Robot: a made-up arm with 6 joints.
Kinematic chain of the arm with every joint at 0, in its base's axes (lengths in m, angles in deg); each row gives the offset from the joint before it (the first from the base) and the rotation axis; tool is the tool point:
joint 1: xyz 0 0 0.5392 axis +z
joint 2: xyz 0 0 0 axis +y
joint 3: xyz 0 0 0.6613 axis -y
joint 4: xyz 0 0 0 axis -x
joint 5: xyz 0.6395 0 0 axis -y
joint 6: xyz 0 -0.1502 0 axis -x
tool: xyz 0 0 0
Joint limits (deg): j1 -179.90..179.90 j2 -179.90..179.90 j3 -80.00..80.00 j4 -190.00..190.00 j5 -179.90..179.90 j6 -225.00..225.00
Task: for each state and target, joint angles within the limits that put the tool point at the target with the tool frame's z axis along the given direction. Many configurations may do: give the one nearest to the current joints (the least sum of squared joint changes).
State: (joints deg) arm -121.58 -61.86 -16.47 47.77 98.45 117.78
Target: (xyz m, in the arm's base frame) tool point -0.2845 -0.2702 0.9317 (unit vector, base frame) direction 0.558 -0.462 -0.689
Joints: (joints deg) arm -119.83 -20.35 -49.79 41.56 98.91 116.84
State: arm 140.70 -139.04 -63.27 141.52 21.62 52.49
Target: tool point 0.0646 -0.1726 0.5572 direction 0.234 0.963 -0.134
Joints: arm 164.18 -154.75 -78.38 188.74 29.15 75.57
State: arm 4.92 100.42 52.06 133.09 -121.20 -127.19
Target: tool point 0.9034 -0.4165 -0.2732 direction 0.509 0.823 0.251
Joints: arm -32.04 117.77 59.05 147.19 -152.57 -118.14
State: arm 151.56 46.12 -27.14 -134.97 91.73 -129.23
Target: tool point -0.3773 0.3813 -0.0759 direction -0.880 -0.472 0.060
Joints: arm 118.44 89.35 -13.68 -179.21 93.97 -86.59
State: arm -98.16 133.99 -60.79 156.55 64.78 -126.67
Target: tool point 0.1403 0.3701 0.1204 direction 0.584 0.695 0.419
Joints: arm -88.55 158.51 -40.53 175.10 106.10 -144.23
